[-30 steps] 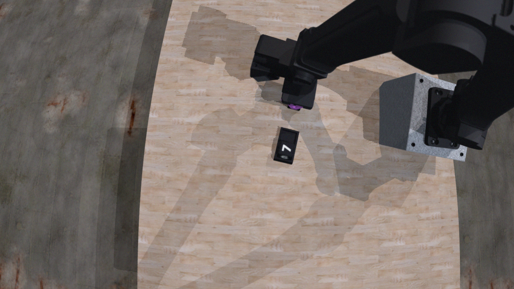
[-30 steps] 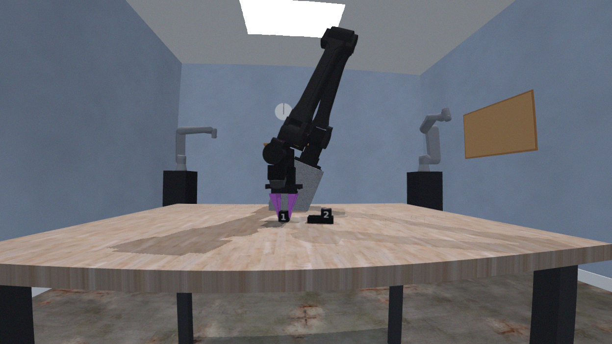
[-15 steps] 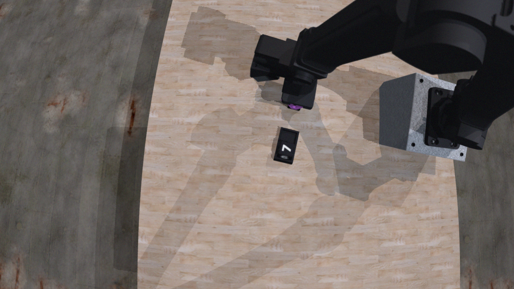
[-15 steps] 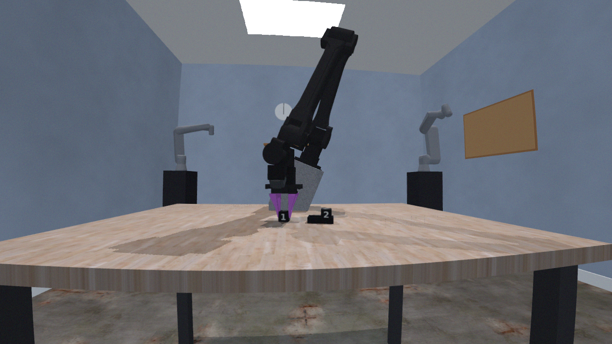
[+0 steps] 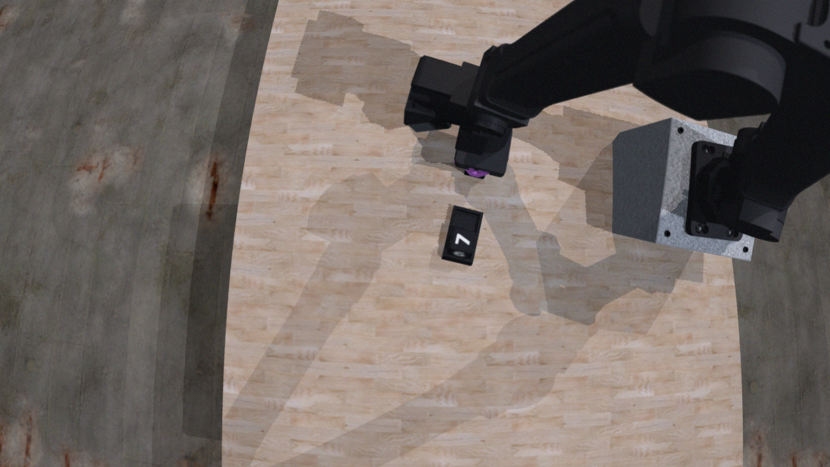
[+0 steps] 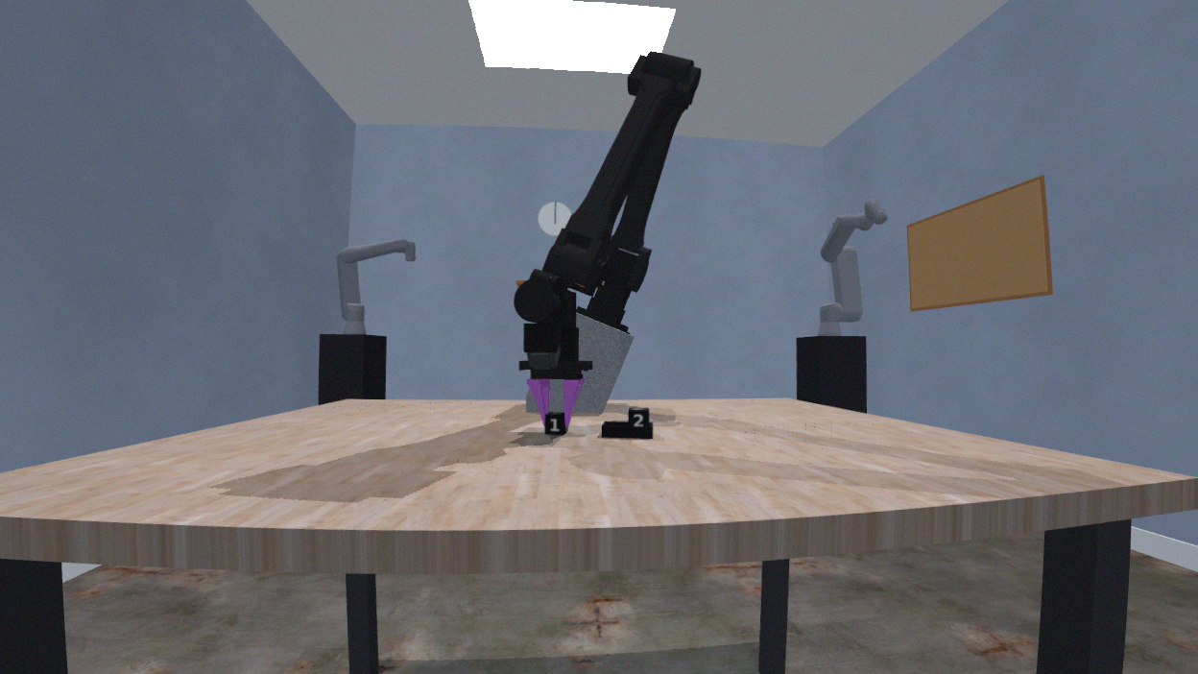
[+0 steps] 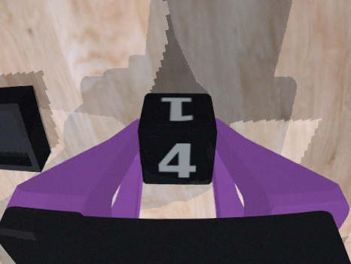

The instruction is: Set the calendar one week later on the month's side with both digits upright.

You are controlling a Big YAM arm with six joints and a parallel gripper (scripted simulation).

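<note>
Now: the black cube 1 cm ahead of my hand, 12 cm to the left of it and 1 cm above it. The rest, counted from my hand: black tray (1 cm ahead, 11 cm to the left, 1 cm below).
</note>
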